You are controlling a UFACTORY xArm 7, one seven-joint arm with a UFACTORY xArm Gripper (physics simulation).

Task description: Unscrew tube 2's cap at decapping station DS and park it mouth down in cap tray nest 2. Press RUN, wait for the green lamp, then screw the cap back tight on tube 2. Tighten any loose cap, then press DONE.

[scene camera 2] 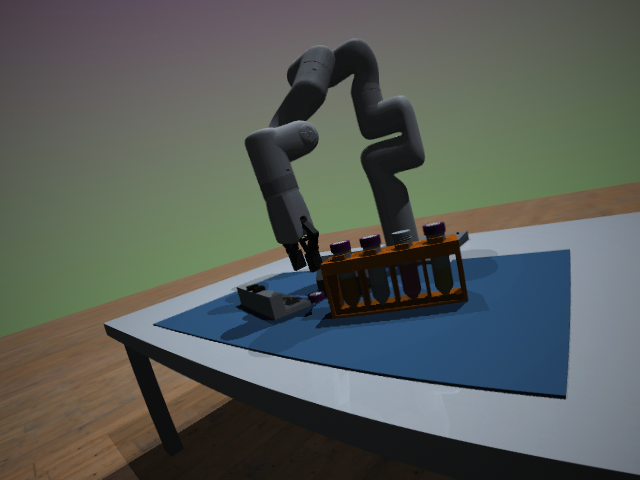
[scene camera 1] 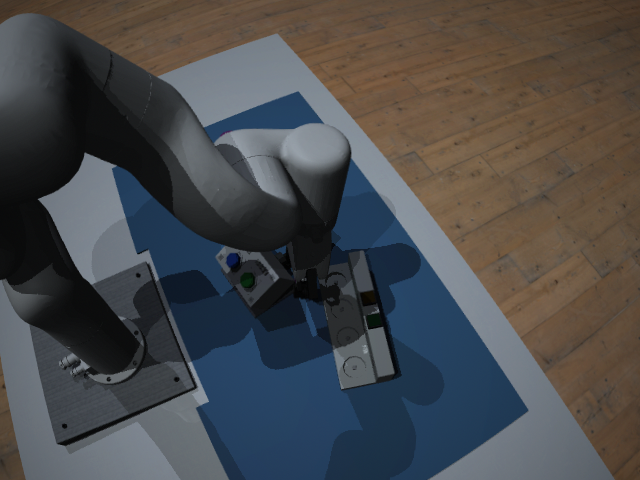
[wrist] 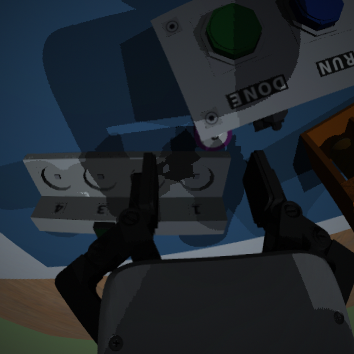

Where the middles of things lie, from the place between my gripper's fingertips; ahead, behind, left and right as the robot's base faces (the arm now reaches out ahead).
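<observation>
The DONE button (wrist: pixel 230 35) is 7 cm behind my hand and 4 cm to the left of it. As for the grey button box (scene camera 1: pixel 273 283), I see my gripper 2 cm above it, 3 cm past it and 6 cm to the right of it.
</observation>
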